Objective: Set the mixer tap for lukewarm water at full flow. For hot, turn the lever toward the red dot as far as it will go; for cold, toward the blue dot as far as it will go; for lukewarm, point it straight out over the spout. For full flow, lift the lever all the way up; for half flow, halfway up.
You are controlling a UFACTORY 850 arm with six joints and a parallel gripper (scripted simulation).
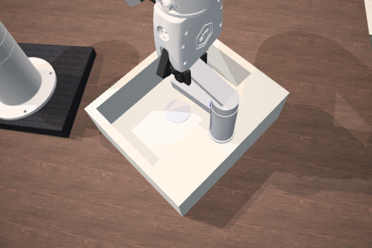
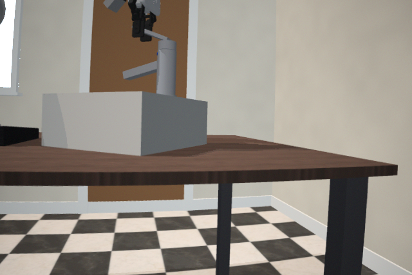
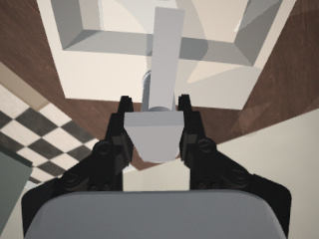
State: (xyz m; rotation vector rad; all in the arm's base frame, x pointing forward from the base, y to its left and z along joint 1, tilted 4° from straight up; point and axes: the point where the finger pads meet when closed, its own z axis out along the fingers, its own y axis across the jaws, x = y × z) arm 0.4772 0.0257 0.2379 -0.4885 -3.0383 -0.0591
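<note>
Right now the flat lever is 3 cm ahead of my hand, 1 cm to the right of it and 1 cm below it. From my hand the other things lie so: grey mixer tap 6 cm below, 5 cm ahead, 2 cm to the right; then white basin 26 cm below, 4 cm behind, 3 cm to the left.
</note>
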